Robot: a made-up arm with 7 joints. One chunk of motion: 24 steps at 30 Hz.
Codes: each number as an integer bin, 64 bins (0 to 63) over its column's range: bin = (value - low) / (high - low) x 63, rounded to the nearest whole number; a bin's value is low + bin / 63 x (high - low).
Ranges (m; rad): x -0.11..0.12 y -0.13..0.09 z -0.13..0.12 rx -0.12..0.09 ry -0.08..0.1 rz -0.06..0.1
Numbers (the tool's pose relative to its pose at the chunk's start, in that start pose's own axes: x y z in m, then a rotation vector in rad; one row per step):
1: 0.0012 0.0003 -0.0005 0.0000 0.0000 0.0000
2: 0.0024 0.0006 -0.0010 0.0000 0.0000 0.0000
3: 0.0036 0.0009 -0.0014 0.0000 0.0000 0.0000
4: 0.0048 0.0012 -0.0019 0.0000 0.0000 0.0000
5: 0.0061 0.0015 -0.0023 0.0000 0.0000 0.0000
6: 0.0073 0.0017 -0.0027 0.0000 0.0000 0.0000
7: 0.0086 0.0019 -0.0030 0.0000 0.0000 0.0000
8: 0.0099 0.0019 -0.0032 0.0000 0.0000 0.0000
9: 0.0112 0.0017 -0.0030 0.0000 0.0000 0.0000
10: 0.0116 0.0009 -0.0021 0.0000 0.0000 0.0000
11: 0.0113 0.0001 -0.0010 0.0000 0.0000 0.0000
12: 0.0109 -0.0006 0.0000 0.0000 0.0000 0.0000
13: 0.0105 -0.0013 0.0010 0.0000 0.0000 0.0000
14: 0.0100 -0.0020 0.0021 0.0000 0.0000 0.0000
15: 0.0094 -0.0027 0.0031 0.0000 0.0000 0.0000
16: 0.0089 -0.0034 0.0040 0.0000 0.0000 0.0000
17: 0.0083 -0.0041 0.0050 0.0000 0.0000 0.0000
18: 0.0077 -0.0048 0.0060 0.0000 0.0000 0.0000
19: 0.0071 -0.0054 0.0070 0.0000 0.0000 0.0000
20: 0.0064 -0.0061 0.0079 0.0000 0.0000 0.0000
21: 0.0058 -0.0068 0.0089 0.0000 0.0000 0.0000
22: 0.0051 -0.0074 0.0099 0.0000 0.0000 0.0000
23: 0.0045 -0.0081 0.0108 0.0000 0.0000 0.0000
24: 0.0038 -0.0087 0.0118 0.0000 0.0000 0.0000
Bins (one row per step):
1: 30 37 33 36 28 24
2: 31 37 33 36 28 24
3: 31 37 32 36 28 24
4: 31 38 32 36 28 24
5: 32 38 32 36 28 24
6: 32 38 32 36 28 24
7: 32 38 32 36 28 24
8: 33 38 32 36 28 24
9: 33 38 32 36 28 24
10: 33 37 32 36 28 24
11: 33 37 33 36 28 24
12: 33 37 33 36 28 24
13: 33 37 33 36 28 24
14: 33 37 33 36 28 24
15: 33 36 34 36 28 24
16: 33 36 34 36 28 24
17: 32 36 34 36 28 24
18: 32 36 34 36 28 24
19: 32 36 35 36 28 24
20: 32 35 35 36 28 24
21: 32 35 35 36 28 24
22: 32 35 35 36 28 24
23: 31 35 35 36 28 24
24: 31 35 36 36 28 24

